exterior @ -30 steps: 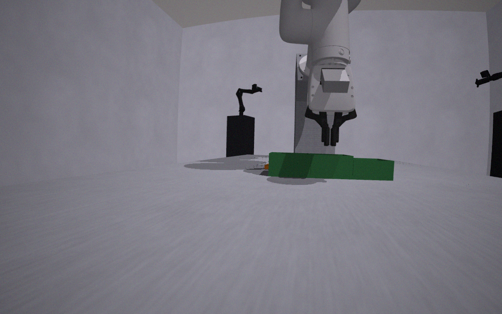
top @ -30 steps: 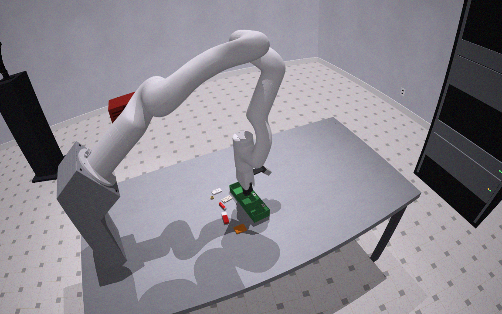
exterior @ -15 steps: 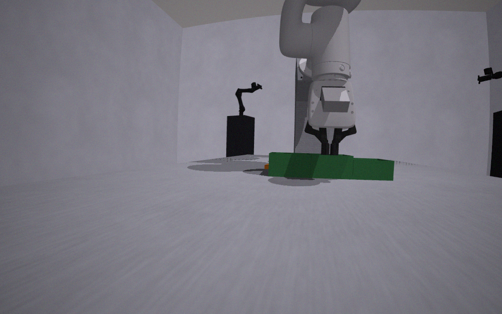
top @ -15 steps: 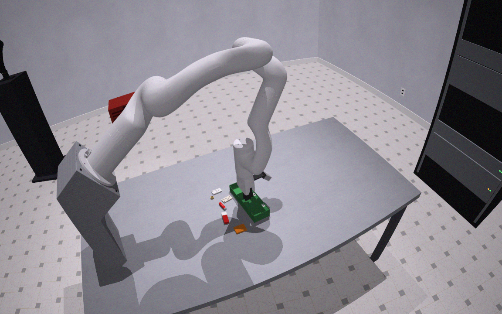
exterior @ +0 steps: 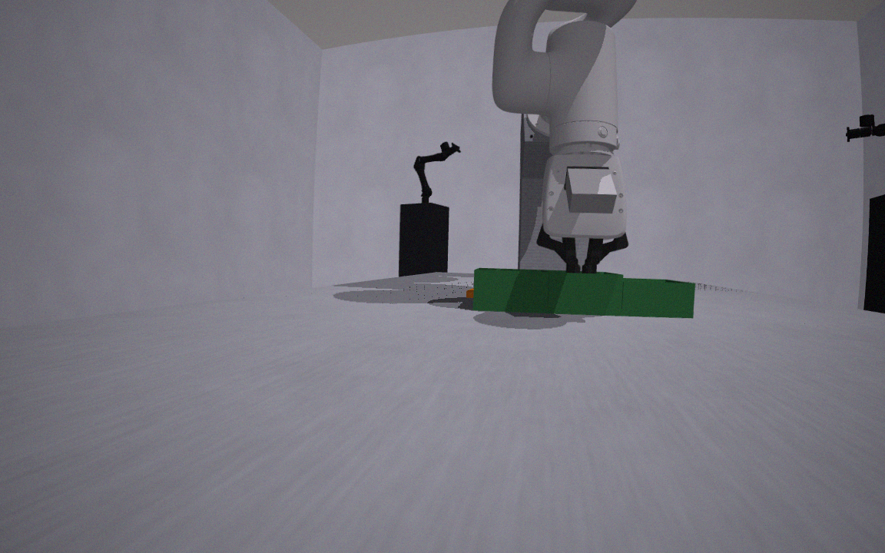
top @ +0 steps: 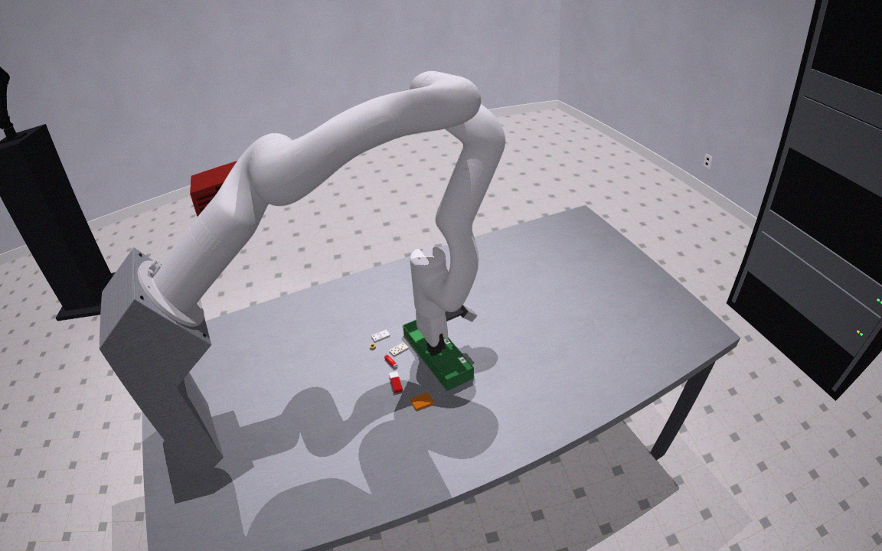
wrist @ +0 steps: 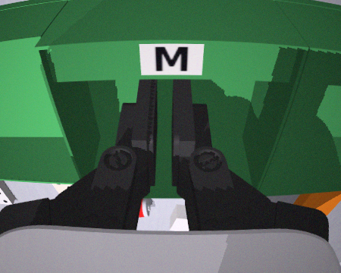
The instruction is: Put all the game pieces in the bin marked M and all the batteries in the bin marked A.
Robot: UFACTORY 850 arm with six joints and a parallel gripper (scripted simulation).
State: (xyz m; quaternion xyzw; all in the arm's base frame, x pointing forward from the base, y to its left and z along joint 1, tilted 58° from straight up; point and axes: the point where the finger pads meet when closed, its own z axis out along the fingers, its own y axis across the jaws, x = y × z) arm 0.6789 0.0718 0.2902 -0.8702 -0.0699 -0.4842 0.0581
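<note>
My hand is 1 cm short of the green bin and 1 cm above it. Also, from my hand: orange flat block 6 cm behind, 16 cm to the right, 3 cm below; then yellow nut 17 cm behind, 7 cm to the left, 3 cm below; then red cylindrical battery 12 cm behind, 3 cm below.
</note>
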